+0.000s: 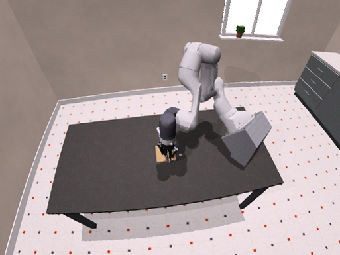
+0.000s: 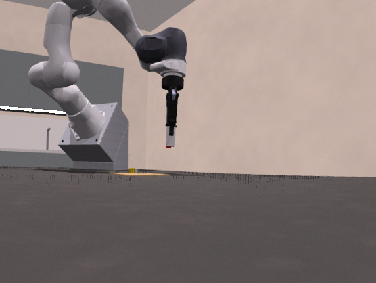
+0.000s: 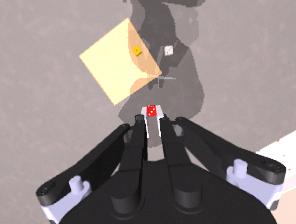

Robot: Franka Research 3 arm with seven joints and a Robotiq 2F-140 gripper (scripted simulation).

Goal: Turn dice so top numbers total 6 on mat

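Now: hand 30 mm above the red die and 10 mm to the left of it. From my hand the other things lie so: tan mat: 120 mm to the right, 120 mm below, 30 mm behind; then yellow die: 110 mm below, 100 mm to the right, 70 mm behind; then white die: 120 mm below, 120 mm behind, 50 mm to the right.
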